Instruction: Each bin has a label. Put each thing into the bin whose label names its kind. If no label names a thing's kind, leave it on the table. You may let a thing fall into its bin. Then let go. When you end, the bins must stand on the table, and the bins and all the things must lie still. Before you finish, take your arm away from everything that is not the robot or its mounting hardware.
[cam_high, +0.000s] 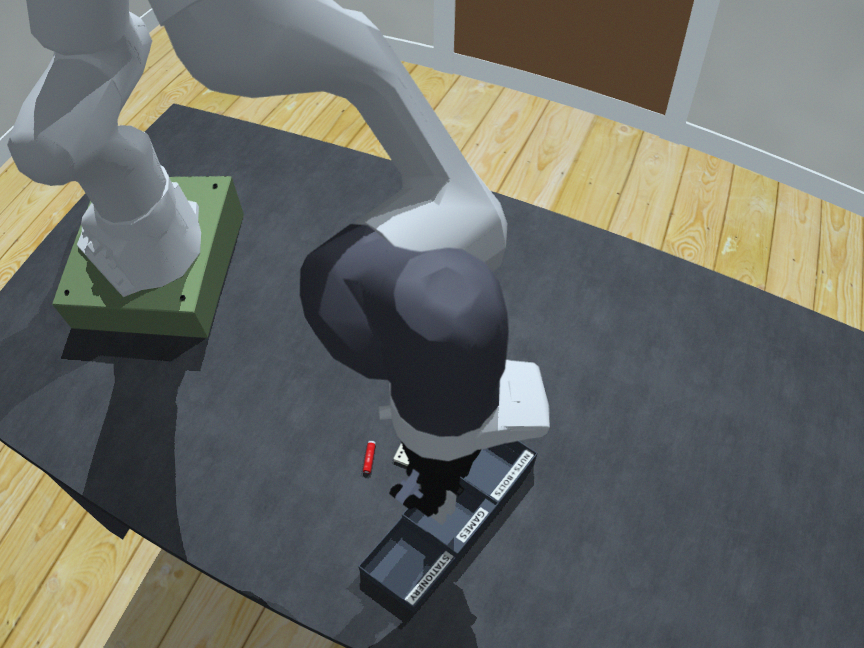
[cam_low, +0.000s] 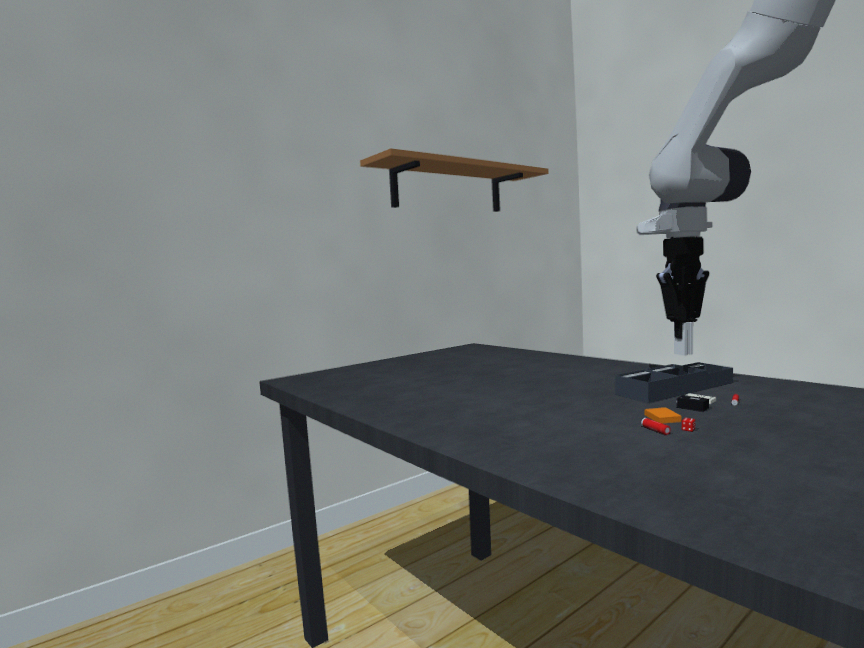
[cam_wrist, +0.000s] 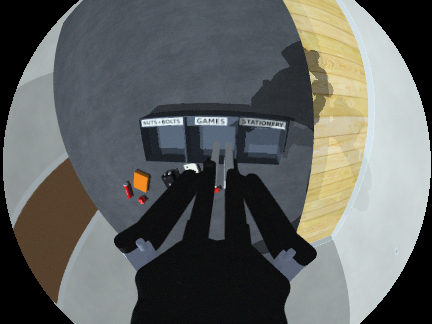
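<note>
Right now my hand is 8 cm above the bin tray and 2 cm to the right of it. From my hand the other things lie so: black 9V battery 13 cm to the left, 9 cm below, 8 cm behind; then orange block 21 cm to the left, 10 cm below, 9 cm behind; then white domino 10 cm below, 7 cm to the left, 7 cm behind.
</note>
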